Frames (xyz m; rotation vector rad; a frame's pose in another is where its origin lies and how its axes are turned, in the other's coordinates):
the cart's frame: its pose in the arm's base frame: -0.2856 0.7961 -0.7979 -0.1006 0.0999 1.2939
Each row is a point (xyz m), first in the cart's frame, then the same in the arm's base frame.
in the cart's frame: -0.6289 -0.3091 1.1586
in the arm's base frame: -0.1377 0.2639 0.4383
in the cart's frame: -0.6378 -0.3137 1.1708
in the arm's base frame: -0.1354 0.2557 0.4517
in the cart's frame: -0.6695 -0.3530 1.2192
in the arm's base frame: -0.1053 0.2212 0.5045
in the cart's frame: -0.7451 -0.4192 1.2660
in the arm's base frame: -0.0612 0.1373 0.5620
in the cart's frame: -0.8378 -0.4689 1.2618
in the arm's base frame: -0.0385 0.0349 0.5708
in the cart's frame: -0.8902 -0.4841 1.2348
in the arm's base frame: -0.0385 -0.0227 0.5512
